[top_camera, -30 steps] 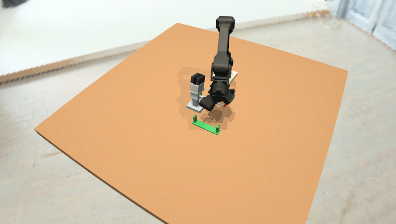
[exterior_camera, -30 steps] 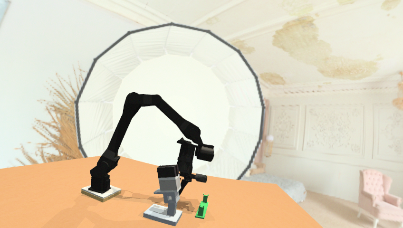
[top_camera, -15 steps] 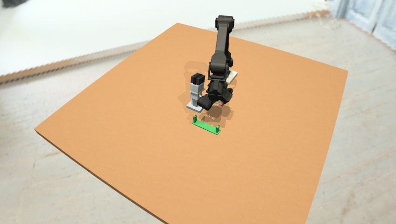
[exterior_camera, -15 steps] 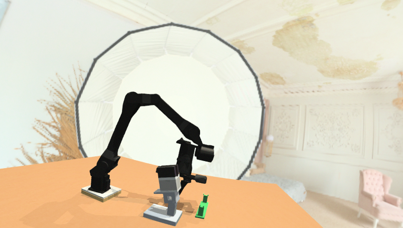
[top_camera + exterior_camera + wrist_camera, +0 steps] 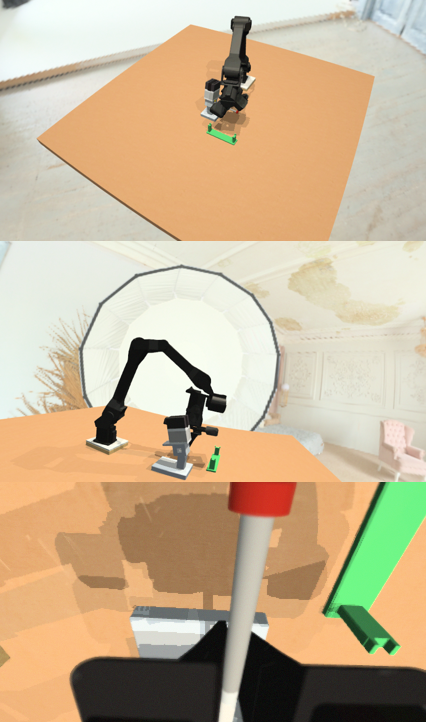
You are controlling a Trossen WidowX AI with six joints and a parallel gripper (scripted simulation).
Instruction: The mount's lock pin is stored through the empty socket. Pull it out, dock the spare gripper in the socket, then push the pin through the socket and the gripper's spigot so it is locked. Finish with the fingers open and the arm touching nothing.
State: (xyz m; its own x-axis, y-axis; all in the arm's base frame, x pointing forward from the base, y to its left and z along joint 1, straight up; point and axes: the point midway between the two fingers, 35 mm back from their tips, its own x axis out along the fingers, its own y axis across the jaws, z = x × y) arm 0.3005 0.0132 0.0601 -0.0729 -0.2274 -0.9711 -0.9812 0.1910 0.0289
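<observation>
My gripper tip is 20 mm past the grey mount and 60 mm to the left of it. The rest, counted from my gripper tip: spare gripper (20 mm behind, 60 mm to the right, 80 mm above); then green pin rest (100 mm ahead, 30 mm to the left, 20 mm below).
</observation>
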